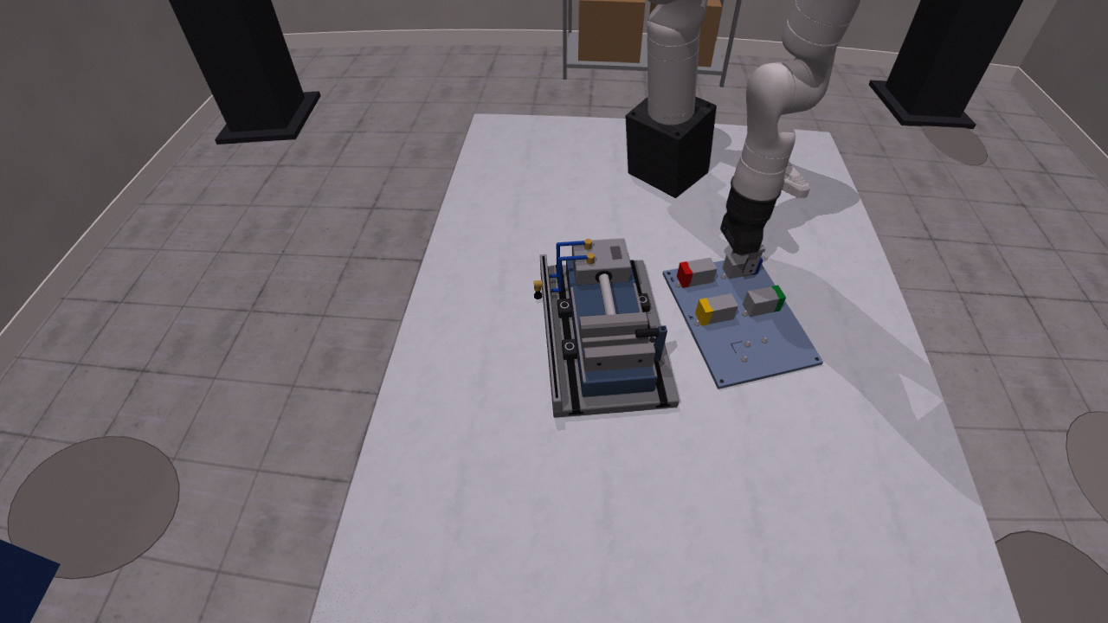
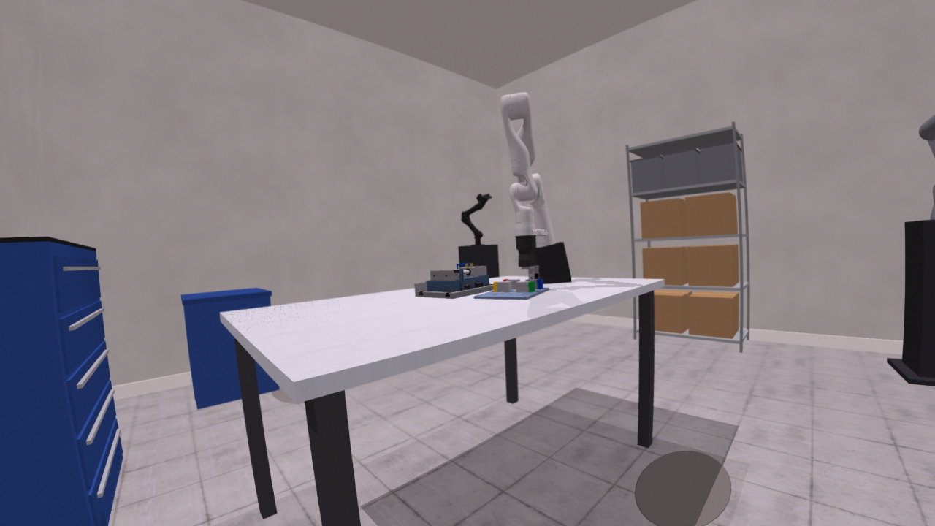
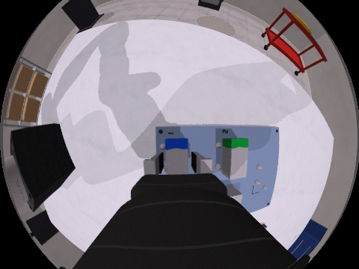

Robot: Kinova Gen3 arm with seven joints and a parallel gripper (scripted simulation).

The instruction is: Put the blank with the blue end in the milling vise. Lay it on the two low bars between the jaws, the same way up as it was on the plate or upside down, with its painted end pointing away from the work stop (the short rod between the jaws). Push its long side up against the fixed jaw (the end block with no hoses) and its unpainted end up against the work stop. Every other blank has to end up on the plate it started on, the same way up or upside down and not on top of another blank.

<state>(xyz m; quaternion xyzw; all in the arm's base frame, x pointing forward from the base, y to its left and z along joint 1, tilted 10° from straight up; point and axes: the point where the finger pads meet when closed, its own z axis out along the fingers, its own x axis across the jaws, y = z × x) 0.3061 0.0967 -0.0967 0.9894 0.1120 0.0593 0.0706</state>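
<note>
Right now my hand is 20 mm above the blue-ended blank. From my hand the other things lie so: red-ended blank 20 mm ahead, 90 mm to the right, 20 mm below; then blue plate 100 mm ahead, 20 mm to the right, 40 mm below; then green-ended blank 90 mm ahead, 20 mm to the left, 20 mm below.
</note>
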